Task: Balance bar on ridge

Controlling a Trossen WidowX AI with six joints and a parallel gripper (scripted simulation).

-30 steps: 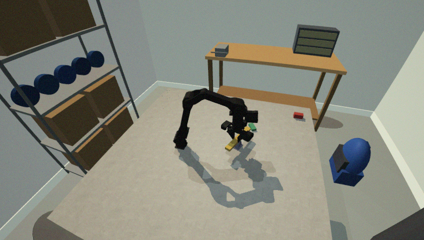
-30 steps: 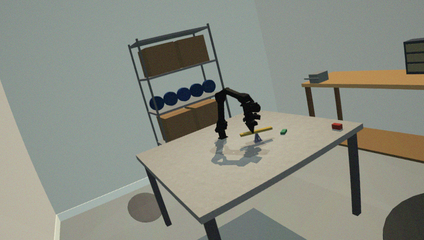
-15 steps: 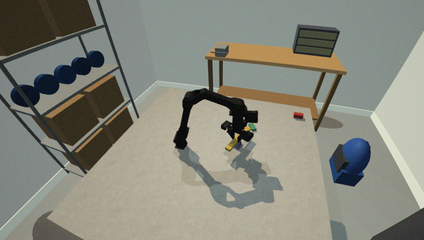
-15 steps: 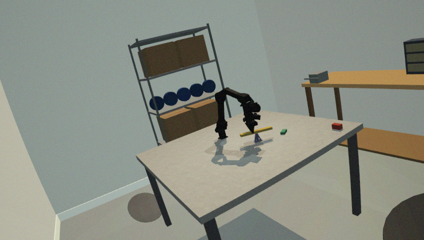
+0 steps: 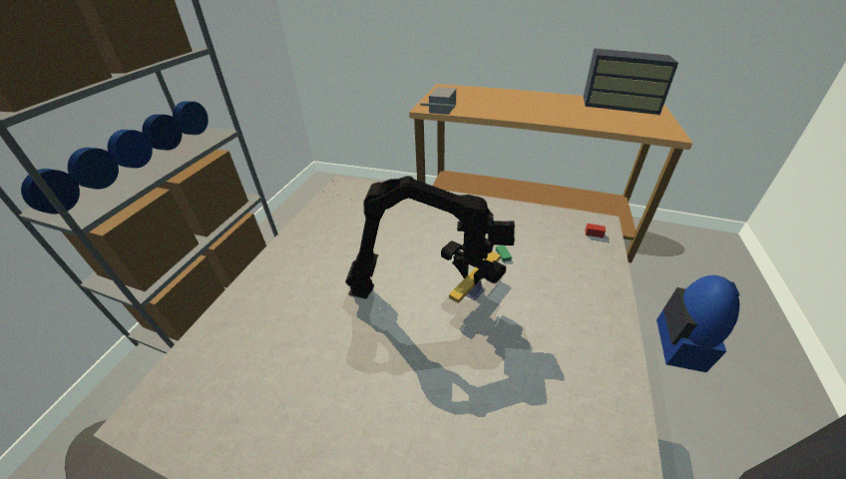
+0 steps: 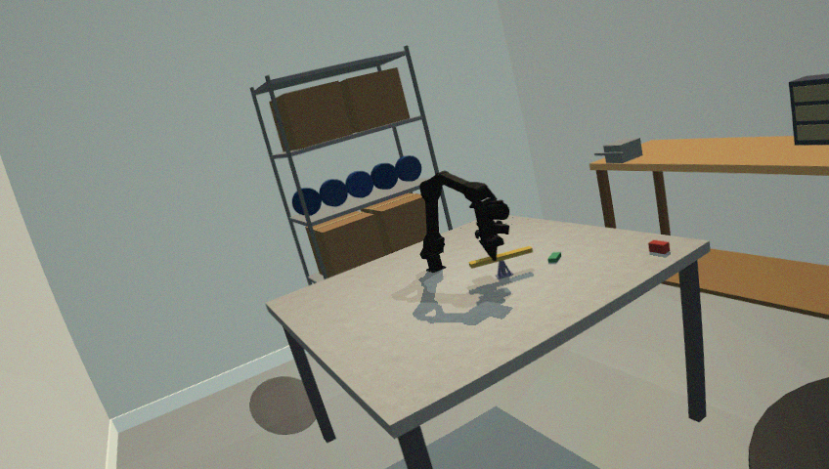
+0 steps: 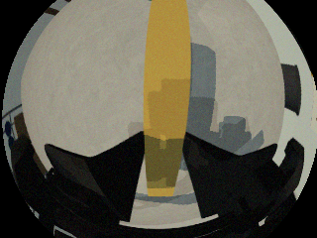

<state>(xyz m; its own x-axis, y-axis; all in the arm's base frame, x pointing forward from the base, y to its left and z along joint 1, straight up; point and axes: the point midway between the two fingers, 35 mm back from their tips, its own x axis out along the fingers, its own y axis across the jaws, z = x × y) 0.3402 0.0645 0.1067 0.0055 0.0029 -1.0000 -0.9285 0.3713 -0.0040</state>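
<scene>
Now: the yellow bar 3 cm to the left of my gripper tip and 1 cm ahead of it. Also, from my gripper tip: green block (22 cm to the left, 8 cm ahead, 6 cm below); then red block (44 cm to the left, 40 cm ahead, 6 cm below).
</scene>
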